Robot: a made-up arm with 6 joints. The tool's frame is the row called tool.
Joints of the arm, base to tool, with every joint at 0 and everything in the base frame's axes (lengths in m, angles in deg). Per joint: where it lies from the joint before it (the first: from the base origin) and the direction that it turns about. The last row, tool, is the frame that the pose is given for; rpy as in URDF.
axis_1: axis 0 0 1 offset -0.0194 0.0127 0.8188
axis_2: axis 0 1 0 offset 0.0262 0.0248 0.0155
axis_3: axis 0 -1 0 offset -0.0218 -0.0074 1.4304
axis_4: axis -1 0 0 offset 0.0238 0.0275 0.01
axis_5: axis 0 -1 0 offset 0.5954 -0.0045 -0.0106
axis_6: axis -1 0 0 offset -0.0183 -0.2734 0.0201
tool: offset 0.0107 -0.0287 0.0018 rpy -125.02 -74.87 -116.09
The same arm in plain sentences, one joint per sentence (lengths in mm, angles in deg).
The arm has six revolute joints in a row. What follows holds with every joint at zero, and every direction is one of the base frame's. The first joint is mounted 19.4 mm along -x and 12.7 mm along +y and 818.8 mm along +z from the base frame's origin and turns about +z. The second joint is mounted 26.2 mm along +x and 24.8 mm along +y and 15.5 mm along +z from the first joint and turns about +y. The third joint is mounted 21.8 mm along -x and 7.4 mm along -y and 1430.4 mm along +z from the second joint and turns about -y. The fourth joint is mounted 23.8 mm along +x and 27.5 mm along +y and 10 mm along +z from the third joint and turns about -x. The fifth joint is mounted 595.4 mm along +x and 4.5 mm along -y and 10.6 mm along -z from the fourth joint and turns about -y. The sixth joint is mounted 18.3 mm along -x and 273.4 mm along -y and 20.1 mm along +z from the fifth joint and turns about -x. The tool frame, which is the frame that the pose is given for, is mounted 10.7 mm along +x and 28.7 mm along -y and 1.8 mm along +z from the sixth joint; its axes are the base frame's turned by roll -125.02, pitch -74.87 and yaw -116.09 deg (as in URDF: about the fixed x, then y, then z).
